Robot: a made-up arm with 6 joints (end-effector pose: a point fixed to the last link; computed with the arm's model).
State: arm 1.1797 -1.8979 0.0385 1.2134 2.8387 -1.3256
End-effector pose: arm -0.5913 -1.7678 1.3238 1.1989 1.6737 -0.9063
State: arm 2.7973 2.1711 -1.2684 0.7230 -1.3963 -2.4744
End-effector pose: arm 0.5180 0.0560 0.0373 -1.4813 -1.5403 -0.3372
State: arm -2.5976 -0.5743 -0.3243 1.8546 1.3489 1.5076
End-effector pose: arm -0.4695 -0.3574 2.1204 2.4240 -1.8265 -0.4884
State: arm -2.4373 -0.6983 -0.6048 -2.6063 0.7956 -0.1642
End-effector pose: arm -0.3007 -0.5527 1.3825 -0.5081 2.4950 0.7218
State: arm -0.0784 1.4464 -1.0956 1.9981 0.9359 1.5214
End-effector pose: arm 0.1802 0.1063 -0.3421 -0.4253 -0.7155 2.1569
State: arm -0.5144 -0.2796 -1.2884 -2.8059 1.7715 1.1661
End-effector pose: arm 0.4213 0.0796 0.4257 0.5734 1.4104 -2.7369
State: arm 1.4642 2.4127 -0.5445 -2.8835 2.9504 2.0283
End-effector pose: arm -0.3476 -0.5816 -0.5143 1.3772 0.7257 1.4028
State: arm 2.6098 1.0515 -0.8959 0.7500 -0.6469 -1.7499
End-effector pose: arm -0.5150 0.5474 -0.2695 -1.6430 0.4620 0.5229
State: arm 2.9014 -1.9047 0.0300 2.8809 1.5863 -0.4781
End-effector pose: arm 1.5539 -0.6500 1.3628 0.1404 -2.7630 0.5413
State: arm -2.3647 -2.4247 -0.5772 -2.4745 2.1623 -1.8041
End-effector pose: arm 0.8622 0.5315 1.0037 0.2821 1.5530 -2.2906
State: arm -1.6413 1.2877 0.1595 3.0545 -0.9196 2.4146
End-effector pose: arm 0.1814 -1.6761 -0.3693 0.7418 -0.5075 -1.6921
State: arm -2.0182 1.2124 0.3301 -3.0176 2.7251 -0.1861
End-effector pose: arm -0.5773 -1.8351 -0.1361 0.5143 -0.2524 1.2135
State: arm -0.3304 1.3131 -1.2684 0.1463 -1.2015 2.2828
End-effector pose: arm -0.1156 -0.2929 0.0000 -0.9733 -0.9338 -2.7597
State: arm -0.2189 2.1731 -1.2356 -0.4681 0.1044 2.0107
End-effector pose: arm -0.4028 -0.2154 0.3274 -0.3806 -2.2054 -2.1992
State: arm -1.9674 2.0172 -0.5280 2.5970 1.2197 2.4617
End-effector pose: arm 0.2315 -0.0960 -0.8724 -1.7075 -0.8511 -0.0817
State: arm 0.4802 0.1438 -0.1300 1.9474 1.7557 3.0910
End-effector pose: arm 1.3069 0.7935 1.5938 0.6396 2.0754 1.1849
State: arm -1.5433 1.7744 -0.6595 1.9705 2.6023 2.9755
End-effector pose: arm 0.1082 -0.2550 -0.8336 -1.6697 -0.0163 -1.2181
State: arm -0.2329 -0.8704 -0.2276 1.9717 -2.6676 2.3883
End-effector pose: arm 0.0577 0.1194 2.3254 -0.3793 2.7223 0.3066
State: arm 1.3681 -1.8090 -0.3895 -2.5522 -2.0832 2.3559
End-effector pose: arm -0.3720 -0.6747 1.5837 -0.7319 2.2233 -0.8212
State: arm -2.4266 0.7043 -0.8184 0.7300 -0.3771 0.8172
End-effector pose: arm -0.9210 -0.5009 0.0642 0.9559 1.5817 -0.4385
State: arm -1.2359 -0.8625 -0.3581 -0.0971 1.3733 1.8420
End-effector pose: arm -0.2083 -0.3839 1.9066 1.9206 0.3859 2.3020
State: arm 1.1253 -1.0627 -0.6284 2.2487 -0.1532 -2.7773
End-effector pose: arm -0.1466 0.1884 1.8588 0.7921 -0.1853 1.0914
